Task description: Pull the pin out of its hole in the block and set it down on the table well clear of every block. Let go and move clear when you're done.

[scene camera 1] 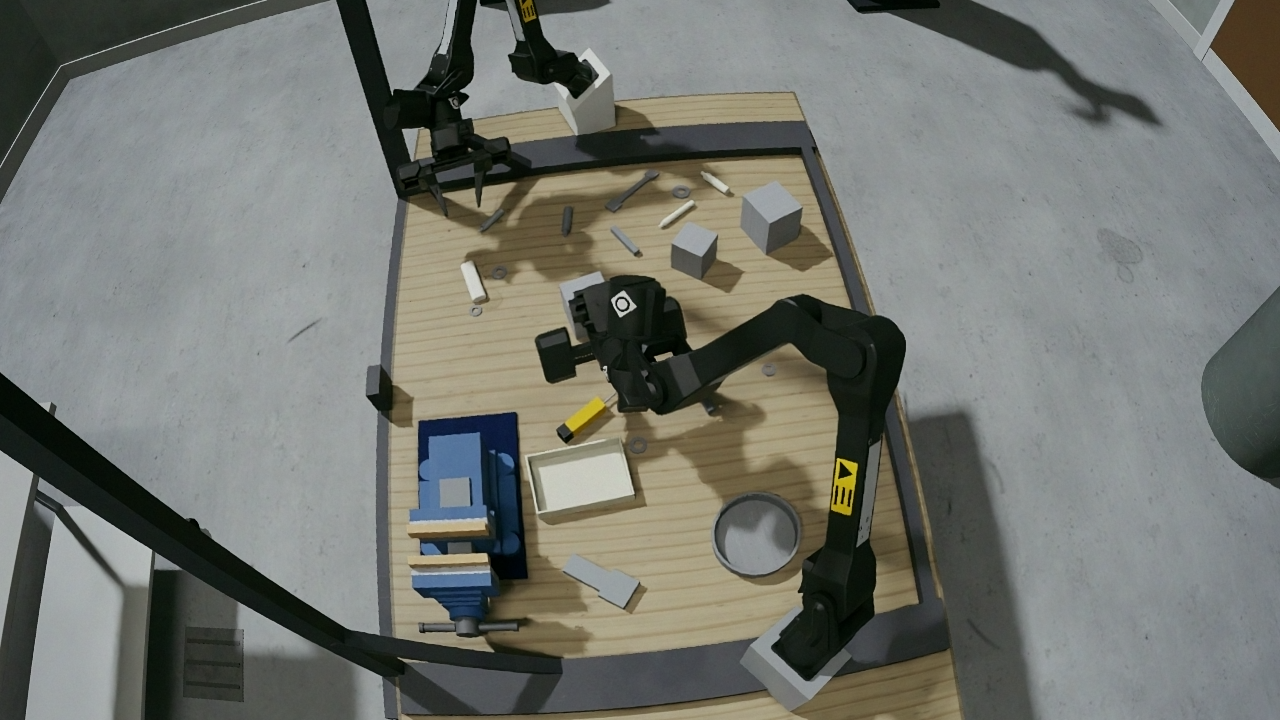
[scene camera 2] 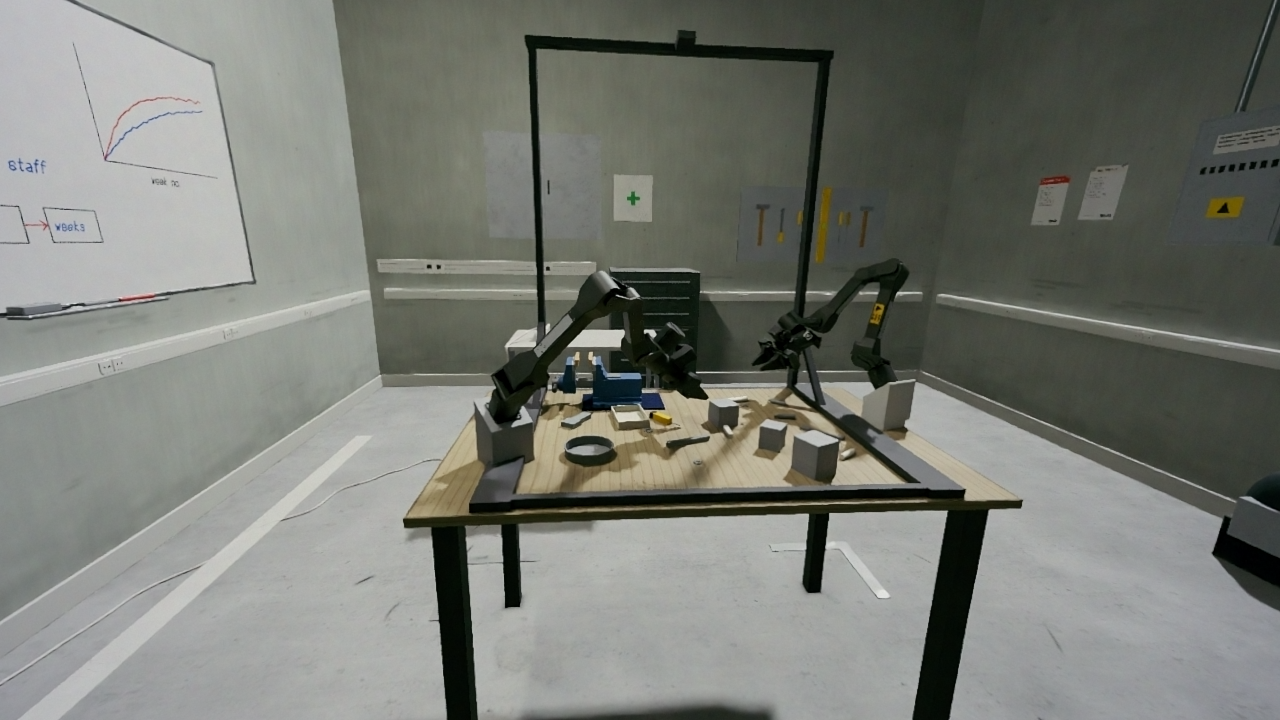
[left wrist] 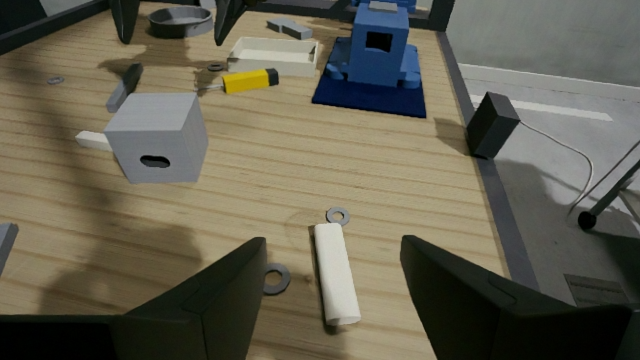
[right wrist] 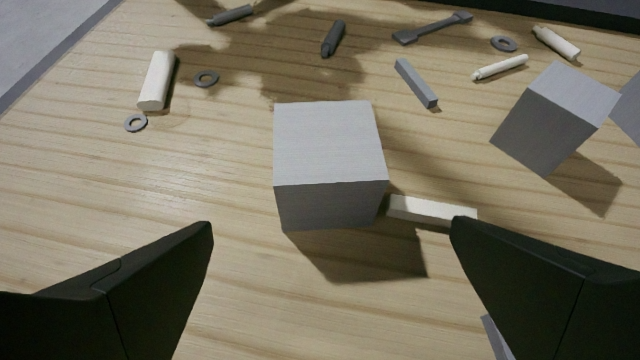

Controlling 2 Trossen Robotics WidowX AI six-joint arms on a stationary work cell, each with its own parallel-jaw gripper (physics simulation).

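Pixels of known places: left gripper, fingertip midpoint: [scene camera 1: 462,211] [scene camera 2: 756,366] [left wrist: 334,247]; right gripper, fingertip midpoint: [scene camera 2: 700,393] [left wrist: 170,43] [right wrist: 333,230]; left arm's base, link origin: [scene camera 1: 581,78]; right arm's base, link origin: [scene camera 1: 803,651] [scene camera 2: 503,410].
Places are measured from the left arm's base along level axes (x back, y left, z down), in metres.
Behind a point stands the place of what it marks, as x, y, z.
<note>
The off-white, flat-sided pin [scene camera 1: 473,282] {-0.294, -0.311, 0.092} [left wrist: 336,274] {-0.278, -0.310, 0.092} [right wrist: 158,81] {-0.298, -0.306, 0.092} lies on its side on the table, apart from every block. The pale grey block [scene camera 1: 583,288] {-0.420, -0.170, 0.044} [scene camera 2: 723,413] {-0.450, -0.140, 0.063} [left wrist: 155,137] {-0.399, -0.176, 0.051} [right wrist: 327,145] {-0.436, -0.170, 0.044} stands upright; its slot-shaped hole shows empty in the left wrist view. My left gripper [scene camera 1: 460,209] {-0.234, -0.292, -0.011} [left wrist: 333,247] {-0.234, -0.292, -0.011} is open and empty, raised behind the pin, which shows beyond and between its fingertips in the left wrist view. My right gripper [right wrist: 333,230] {-0.502, -0.180, 0.012} [left wrist: 171,43] {-0.502, -0.180, 0.012} is wide open and empty above and beside the block. In scene camera 1 its own arm hides its fingers.
Two washers [left wrist: 338,216] {-0.344, -0.326, 0.104} [left wrist: 276,279] {-0.282, -0.270, 0.101} lie close to the pin. Two other grey blocks [scene camera 1: 693,249] {-0.426, 0.005, 0.044} [scene camera 1: 771,216] {-0.432, 0.138, 0.024} stand at the upper right. A white bar [right wrist: 431,210] {-0.463, -0.100, 0.092} lies beside the holed block. A yellow-handled screwdriver [scene camera 1: 583,418] {-0.591, -0.247, 0.086}, cream tray [scene camera 1: 581,480] {-0.668, -0.285, 0.102}, blue vise [scene camera 1: 460,465] {-0.620, -0.428, 0.019} and round dish [scene camera 1: 757,535] {-0.845, -0.110, 0.102} are lower down.
</note>
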